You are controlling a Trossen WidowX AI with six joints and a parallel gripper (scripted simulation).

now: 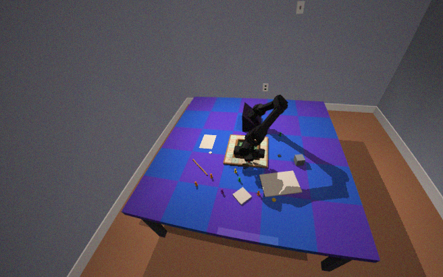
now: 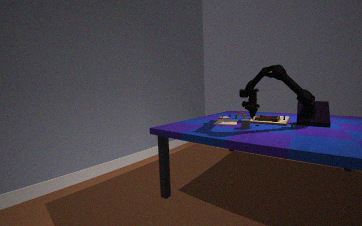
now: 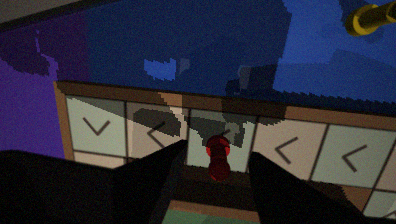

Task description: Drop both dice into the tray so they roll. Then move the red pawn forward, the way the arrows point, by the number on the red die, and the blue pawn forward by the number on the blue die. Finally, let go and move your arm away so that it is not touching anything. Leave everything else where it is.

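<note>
Now: the blue pawn 23 cm behind my gripper tip and 4 cm to the right of it. Also, from my gripper tip: red pawn (right at my gripper tip); then black disc (8 cm behind, 20 cm to the left, 2 cm below); then green tray (11 cm behind, 2 cm to the right, 2 cm below).
</note>
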